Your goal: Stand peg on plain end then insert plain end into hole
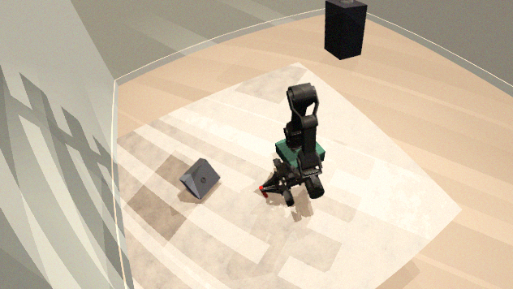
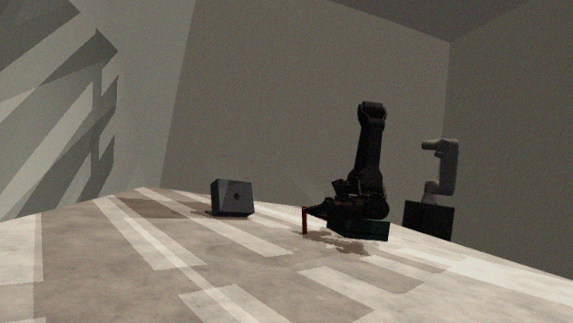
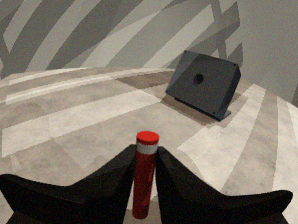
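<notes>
The red peg lies 1 cm below my gripper tip. Also, from my gripper tip: grey sloped panel 21 cm ahead, 16 cm to the right, 1 cm below.
</notes>
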